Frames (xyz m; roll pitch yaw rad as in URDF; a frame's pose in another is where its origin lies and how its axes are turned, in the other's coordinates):
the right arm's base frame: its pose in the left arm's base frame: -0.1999 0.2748 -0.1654 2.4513 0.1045 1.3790
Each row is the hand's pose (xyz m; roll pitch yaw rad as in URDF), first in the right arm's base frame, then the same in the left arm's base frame.
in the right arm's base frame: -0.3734 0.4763 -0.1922 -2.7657 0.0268 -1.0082
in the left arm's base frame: -0.0213 -0.0902 0.3226 0.0671 0.6072 2.3311
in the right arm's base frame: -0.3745 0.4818 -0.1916 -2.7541 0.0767 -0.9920
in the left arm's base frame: -0.0169 -0.0918 0.3257 0.0778 0.5547 2.3309
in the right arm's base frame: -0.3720 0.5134 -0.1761 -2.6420 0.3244 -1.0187
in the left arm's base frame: 0.0173 -0.0951 0.3336 0.2400 0.3242 2.4353
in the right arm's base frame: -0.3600 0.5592 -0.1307 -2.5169 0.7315 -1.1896
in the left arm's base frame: 0.0825 -0.0962 0.3265 0.4853 -0.0459 2.6624
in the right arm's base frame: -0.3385 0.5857 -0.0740 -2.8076 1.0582 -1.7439
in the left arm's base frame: 0.1415 -0.0888 0.2976 0.5641 -0.3803 2.9994
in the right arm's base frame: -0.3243 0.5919 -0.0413 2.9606 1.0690 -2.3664
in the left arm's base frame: 0.1690 -0.0819 0.2749 0.4683 -0.5178 -2.9888
